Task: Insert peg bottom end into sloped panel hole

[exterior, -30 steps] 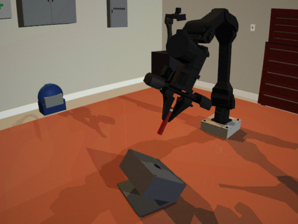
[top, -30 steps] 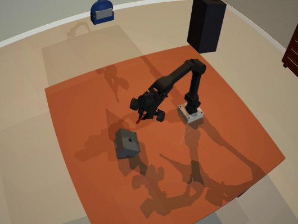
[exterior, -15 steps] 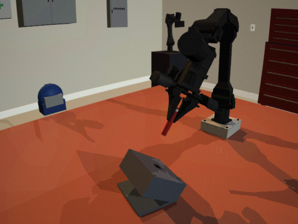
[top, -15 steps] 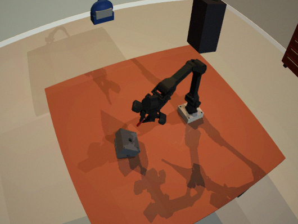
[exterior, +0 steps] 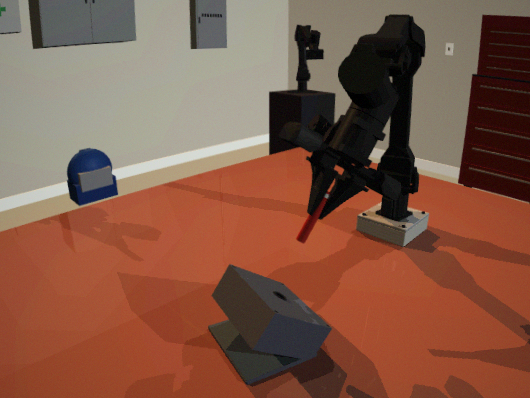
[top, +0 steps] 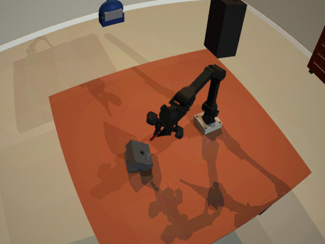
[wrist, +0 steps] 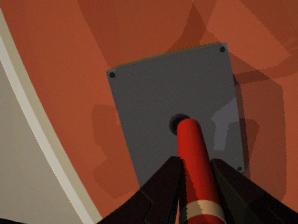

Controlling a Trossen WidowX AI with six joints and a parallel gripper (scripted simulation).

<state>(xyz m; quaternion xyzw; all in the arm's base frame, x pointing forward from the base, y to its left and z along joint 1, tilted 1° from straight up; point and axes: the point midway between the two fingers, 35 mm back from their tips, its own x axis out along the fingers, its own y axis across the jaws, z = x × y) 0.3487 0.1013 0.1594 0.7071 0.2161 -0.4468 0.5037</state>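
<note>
Now: gripper tip 12 cm above the grey sloped panel, 9 cm short of it and 1 cm to the right of it. Round my gripper tip: dark red round peg (1 cm behind, 1 cm above).
</note>
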